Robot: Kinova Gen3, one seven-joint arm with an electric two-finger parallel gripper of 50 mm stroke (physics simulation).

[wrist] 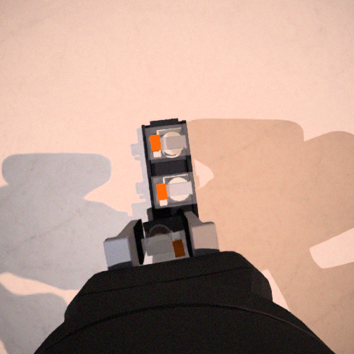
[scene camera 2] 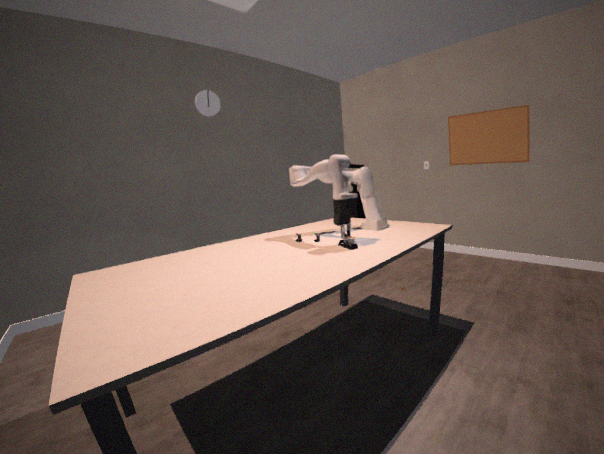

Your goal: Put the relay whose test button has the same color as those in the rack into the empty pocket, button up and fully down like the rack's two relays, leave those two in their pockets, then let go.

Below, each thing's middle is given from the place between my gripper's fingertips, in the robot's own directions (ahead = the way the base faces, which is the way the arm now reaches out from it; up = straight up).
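Taking the black rack (wrist: 179, 166) as my reference, I find my gripper 20 mm above it and 20 mm to the right of it, while still being 20 mm short of it.
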